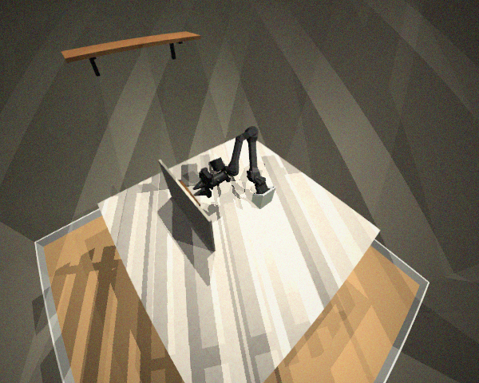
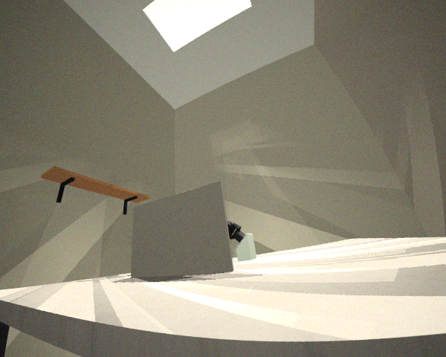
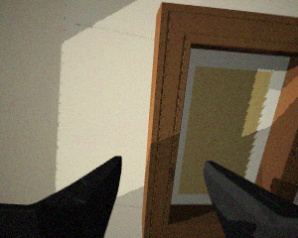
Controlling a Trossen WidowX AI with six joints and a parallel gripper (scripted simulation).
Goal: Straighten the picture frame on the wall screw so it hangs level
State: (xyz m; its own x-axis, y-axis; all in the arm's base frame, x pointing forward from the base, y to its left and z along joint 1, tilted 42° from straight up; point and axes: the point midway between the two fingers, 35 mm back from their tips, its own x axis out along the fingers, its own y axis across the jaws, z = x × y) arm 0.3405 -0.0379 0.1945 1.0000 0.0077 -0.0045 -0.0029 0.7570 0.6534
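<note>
Right now the wooden picture frame is 40 mm ahead of my gripper tip, 10 mm to the right of it and 50 mm below it. From my gripper tip the other things lie so: upright wall panel (50 mm ahead, 70 mm below).
</note>
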